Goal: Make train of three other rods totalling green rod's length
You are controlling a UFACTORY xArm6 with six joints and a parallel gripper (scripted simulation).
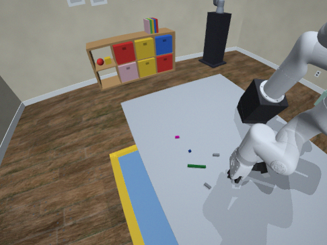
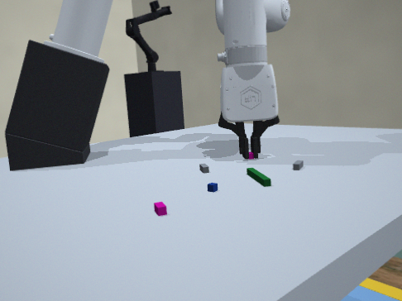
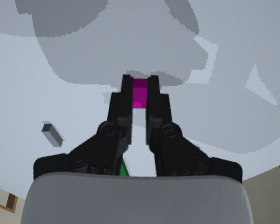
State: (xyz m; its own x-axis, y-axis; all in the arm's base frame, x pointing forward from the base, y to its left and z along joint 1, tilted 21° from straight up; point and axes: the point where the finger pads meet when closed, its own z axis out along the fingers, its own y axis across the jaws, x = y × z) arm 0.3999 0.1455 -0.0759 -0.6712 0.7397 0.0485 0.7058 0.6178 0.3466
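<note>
The green rod is 12 cm to the right of my hand, 9 cm ahead of it and 2 cm below it. The rest, counted from my hand: blue rod 20 cm to the right, 7 cm ahead, 2 cm below.
</note>
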